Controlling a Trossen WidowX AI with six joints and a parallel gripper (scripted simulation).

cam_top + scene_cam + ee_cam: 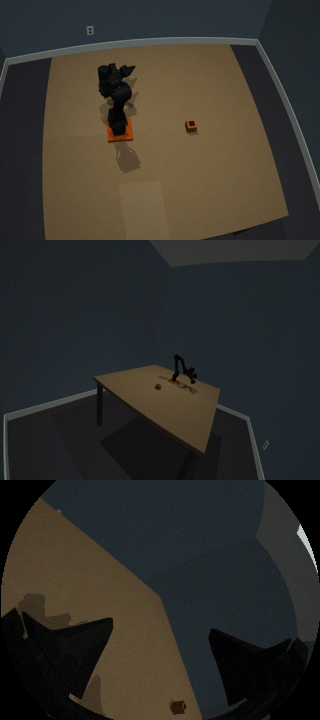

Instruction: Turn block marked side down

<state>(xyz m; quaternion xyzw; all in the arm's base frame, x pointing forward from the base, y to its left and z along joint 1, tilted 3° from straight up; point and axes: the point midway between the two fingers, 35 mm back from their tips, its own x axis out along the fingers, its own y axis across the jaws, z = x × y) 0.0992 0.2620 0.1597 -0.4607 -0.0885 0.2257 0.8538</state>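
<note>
Right now the orange block is 24 cm ahead of my gripper tip, 35 cm to the right of it and 12 cm below it.
</note>
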